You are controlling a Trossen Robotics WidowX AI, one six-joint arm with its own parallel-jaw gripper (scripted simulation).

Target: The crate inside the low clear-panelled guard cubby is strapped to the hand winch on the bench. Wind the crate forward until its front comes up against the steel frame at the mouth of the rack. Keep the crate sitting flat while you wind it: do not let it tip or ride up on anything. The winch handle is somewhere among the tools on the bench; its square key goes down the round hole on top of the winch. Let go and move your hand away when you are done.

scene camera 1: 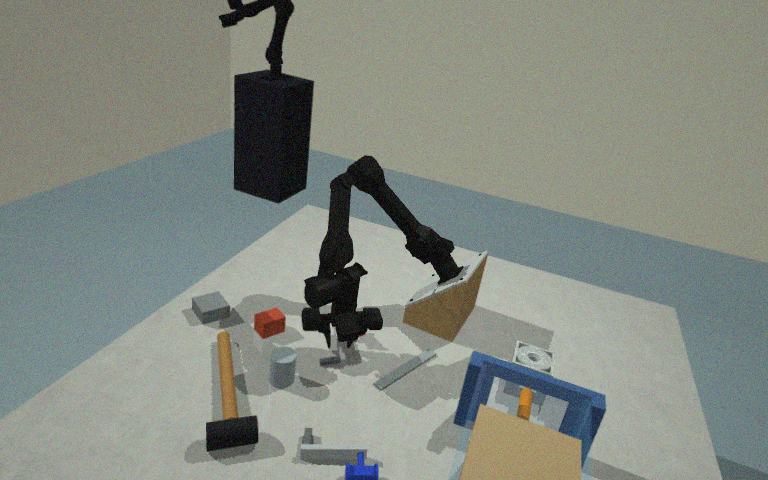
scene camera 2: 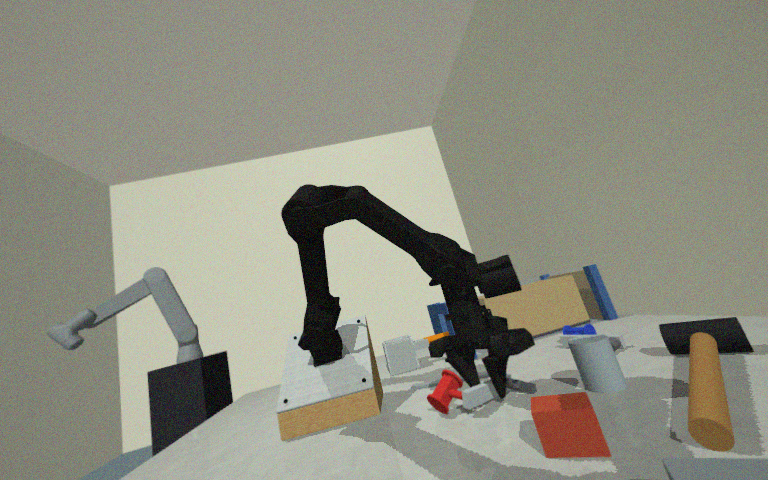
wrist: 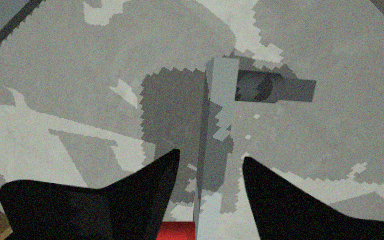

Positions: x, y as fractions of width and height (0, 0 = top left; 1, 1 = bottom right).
Labels:
A grey block (scene camera 1: 0.28, 0.64): 141 cm from the lens. A grey bar (scene camera 1: 0.53, 0.77): 131 cm from the lens. A hammer (scene camera 1: 0.30, 0.90): 109 cm from the lens. A red block (scene camera 1: 0.35, 0.67): 134 cm from the lens. The marked spots on the grey bar and the hammer are 44 cm apart.

